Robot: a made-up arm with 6 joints.
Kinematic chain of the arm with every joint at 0, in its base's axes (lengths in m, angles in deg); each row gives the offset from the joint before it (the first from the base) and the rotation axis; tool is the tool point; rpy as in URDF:
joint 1: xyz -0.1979 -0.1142 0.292 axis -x
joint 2: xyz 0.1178 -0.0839 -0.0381 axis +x
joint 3: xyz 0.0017 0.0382 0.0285 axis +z
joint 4: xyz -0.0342 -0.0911 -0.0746 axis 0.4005 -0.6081 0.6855
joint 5: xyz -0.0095 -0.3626 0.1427 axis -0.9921 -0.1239 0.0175
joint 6: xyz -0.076 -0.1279 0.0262 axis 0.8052 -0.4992 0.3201
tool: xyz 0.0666 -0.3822 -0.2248 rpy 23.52 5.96 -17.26
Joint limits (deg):
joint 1: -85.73..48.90
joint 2: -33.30..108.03
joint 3: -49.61..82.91
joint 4: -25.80..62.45
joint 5: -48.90..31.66
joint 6: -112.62..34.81
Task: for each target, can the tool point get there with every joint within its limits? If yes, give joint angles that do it. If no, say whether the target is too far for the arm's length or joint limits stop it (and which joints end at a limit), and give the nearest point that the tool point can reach.
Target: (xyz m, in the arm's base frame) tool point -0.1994 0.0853 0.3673
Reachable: no: joint limits stop it (at a limit: joint 2, joint 3, joint 5, joint 6) | nearest point -0.2374 0.3154 0.4542 | short by 0.249 m
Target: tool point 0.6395 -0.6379 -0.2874
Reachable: yes | joints -8.15 55.92 41.56 47.62 17.04 -74.56
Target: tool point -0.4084 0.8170 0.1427
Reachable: yes | joints -73.71 96.53 -25.46 19.19 5.72 -12.35
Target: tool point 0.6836 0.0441 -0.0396
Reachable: yes | joints -43.73 -2.41 43.36 49.05 -11.92 15.82
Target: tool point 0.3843 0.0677 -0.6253
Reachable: yes | joints -50.42 82.46 41.87 10.51 6.57 -88.47
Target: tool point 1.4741 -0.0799 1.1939
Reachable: no: too far | nearest point 0.8365 -0.1344 0.8225 | short by 0.740 m
